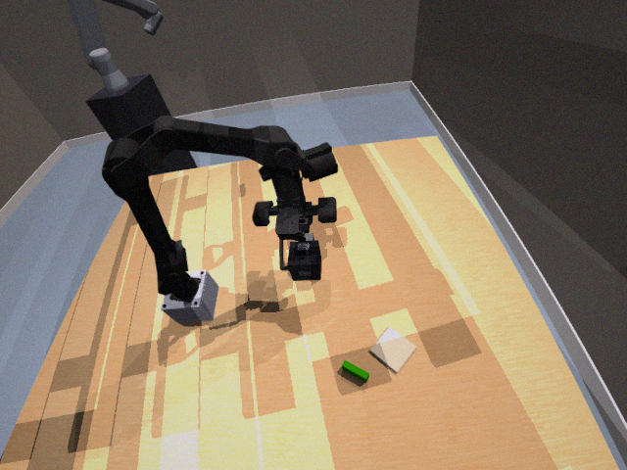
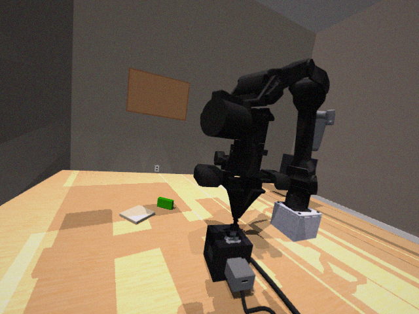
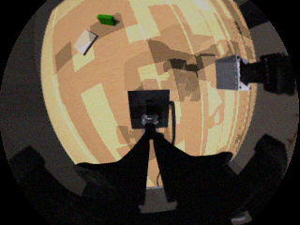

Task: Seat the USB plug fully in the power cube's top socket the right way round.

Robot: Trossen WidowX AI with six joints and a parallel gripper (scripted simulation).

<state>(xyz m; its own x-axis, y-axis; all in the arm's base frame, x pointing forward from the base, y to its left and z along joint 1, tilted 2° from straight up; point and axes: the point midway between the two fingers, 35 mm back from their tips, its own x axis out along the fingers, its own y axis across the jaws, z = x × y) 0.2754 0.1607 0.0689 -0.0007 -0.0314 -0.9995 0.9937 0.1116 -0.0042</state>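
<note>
Now: gripper tip 20 mm above the dark USB plug. From my gripper tip the other things lie so: white tile: 230 mm ahead, 220 mm to the right, 120 mm below; green block: 150 mm ahead, 280 mm to the right, 110 mm below; grey socket: 60 mm below.
</note>
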